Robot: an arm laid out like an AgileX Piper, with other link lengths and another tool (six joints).
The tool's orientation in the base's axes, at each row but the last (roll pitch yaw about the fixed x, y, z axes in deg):
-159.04 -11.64 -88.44
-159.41 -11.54 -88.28
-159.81 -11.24 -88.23
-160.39 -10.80 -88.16
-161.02 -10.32 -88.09
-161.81 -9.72 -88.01
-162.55 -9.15 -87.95
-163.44 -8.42 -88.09
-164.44 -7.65 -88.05
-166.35 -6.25 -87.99
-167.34 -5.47 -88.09
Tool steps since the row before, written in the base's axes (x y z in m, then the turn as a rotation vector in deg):
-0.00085 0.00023 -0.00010 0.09 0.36 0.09
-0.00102 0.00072 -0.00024 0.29 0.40 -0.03
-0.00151 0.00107 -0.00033 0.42 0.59 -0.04
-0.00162 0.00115 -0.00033 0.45 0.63 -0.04
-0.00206 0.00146 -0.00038 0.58 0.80 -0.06
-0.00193 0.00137 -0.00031 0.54 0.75 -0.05
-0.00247 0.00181 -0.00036 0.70 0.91 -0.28
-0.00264 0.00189 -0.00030 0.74 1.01 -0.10
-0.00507 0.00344 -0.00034 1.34 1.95 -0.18
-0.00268 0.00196 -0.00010 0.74 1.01 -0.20
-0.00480 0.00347 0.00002 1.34 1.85 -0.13
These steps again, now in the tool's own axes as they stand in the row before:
-0.00027 0.00080 -0.00026 -0.33 -0.15 -0.11
-0.00078 0.00096 -0.00027 -0.39 -0.30 0.06
-0.00116 0.00142 -0.00041 -0.57 -0.44 0.08
-0.00124 0.00152 -0.00044 -0.61 -0.47 0.09
-0.00157 0.00193 -0.00056 -0.78 -0.60 0.12
-0.00147 0.00181 -0.00053 -0.73 -0.56 0.11
-0.00193 0.00231 -0.00067 -0.92 -0.66 0.35
-0.00200 0.00247 -0.00073 -0.99 -0.75 0.18
-0.00362 0.00473 -0.00147 -1.91 -1.37 0.30
-0.00205 0.00251 -0.00074 -1.00 -0.73 0.27
-0.00361 0.00449 -0.00138 -1.81 -1.38 0.27

